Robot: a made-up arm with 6 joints.
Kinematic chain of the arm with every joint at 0, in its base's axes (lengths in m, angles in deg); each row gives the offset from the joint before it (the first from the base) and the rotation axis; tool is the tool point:
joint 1: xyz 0 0 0.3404 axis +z
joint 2: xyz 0 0 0 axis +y
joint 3: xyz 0 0 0.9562 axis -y
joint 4: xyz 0 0 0 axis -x
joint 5: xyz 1.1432 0 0 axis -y
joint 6: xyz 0 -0.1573 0 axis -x
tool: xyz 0 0 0
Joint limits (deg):
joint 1: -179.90..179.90
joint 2: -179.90..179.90
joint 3: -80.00..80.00
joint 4: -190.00..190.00
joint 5: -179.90..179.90
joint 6: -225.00..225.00
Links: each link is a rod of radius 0.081 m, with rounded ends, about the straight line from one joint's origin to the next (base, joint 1, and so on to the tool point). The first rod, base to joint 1, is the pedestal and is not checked.
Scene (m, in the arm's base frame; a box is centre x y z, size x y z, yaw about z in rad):
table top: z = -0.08
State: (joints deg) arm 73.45 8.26 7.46 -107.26 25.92 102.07
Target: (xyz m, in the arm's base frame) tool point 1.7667 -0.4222 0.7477
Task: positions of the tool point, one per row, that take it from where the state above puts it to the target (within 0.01 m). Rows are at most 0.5 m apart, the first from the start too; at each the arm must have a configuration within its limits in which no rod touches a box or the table.
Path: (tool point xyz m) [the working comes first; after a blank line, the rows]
Joints at the target: -14.34 46.26 41.26 -100.47 25.92 102.07
Straight joint move there: clear.

1: 0.6769 1.2030 1.0848
2: 1.0315 1.0595 1.0378
3: 1.3489 0.8081 0.9800
4: 1.5954 0.4610 0.9120
5: 1.7420 0.0404 0.8343
6: 1.7667 -0.4221 0.7478

